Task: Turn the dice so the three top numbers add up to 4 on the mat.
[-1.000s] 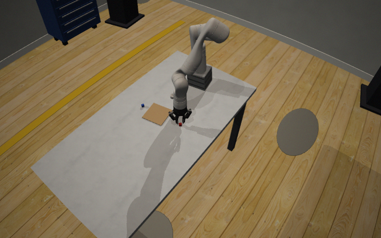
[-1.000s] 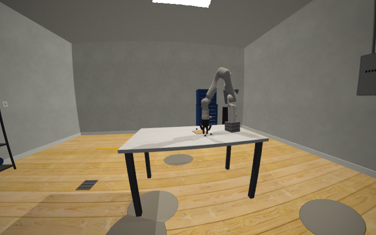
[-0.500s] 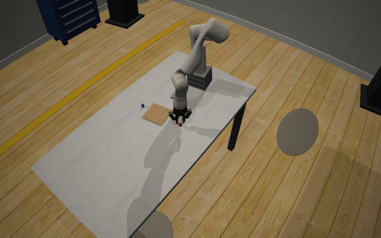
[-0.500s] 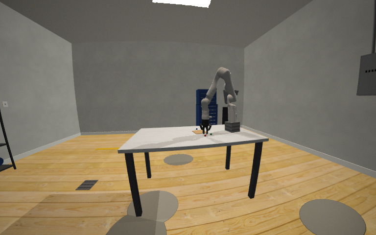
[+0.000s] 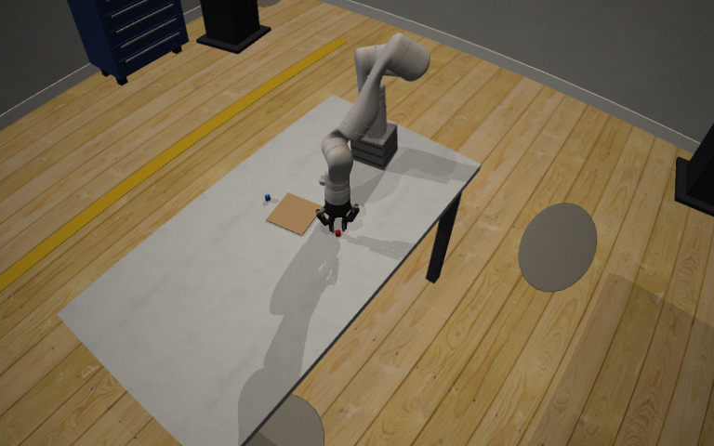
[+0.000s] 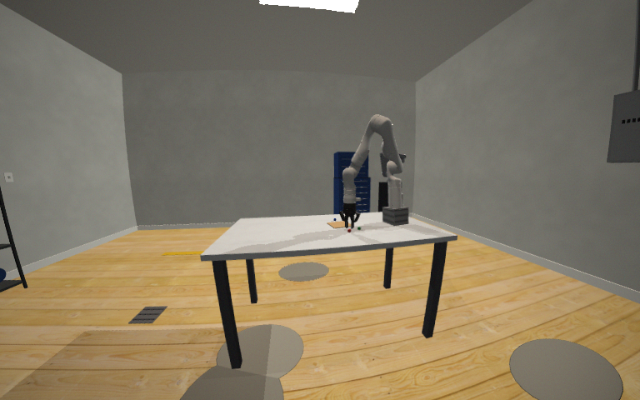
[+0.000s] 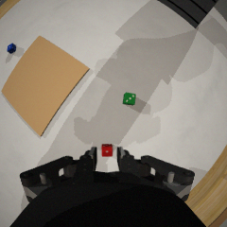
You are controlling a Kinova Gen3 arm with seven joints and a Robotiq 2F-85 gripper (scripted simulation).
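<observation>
My hand is 3 cm above the red die. The rest, counted from my hand: blue die: 29 cm to the right, 3 cm below, 2 cm behind; then tan mat: 17 cm to the right, 4 cm below, 1 cm behind; then green die: 8 cm behind, 3 cm below, 2 cm to the right.
</observation>
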